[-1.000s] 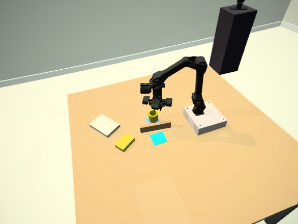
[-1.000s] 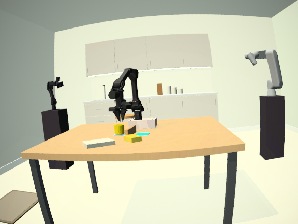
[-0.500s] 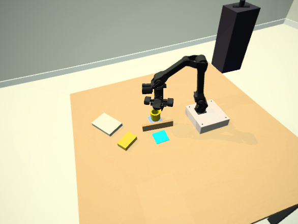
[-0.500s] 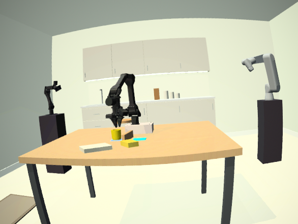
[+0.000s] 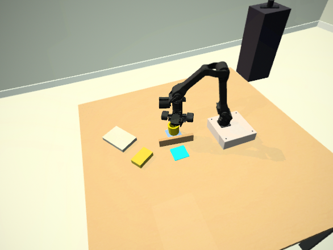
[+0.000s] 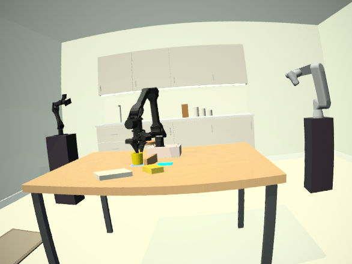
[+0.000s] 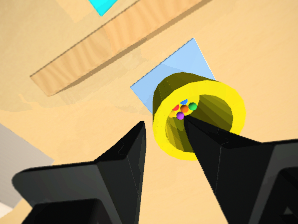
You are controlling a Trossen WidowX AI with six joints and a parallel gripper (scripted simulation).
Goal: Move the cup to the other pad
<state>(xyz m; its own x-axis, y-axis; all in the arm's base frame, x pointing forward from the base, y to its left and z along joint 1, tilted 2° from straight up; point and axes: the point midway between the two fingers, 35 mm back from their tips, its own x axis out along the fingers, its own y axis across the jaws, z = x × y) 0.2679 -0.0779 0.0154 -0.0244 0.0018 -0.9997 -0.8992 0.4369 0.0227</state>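
The yellow cup lies 20 mm ahead of my gripper tip, 10 mm to the right of it and 20 mm below it. The rest, counted from my gripper tip: bright cyan pad (40 mm ahead, 150 mm to the left, 70 mm below); pale blue pad (30 mm ahead, 10 mm to the right, 70 mm below); low wooden bar (30 mm ahead, 70 mm to the left, 40 mm below).
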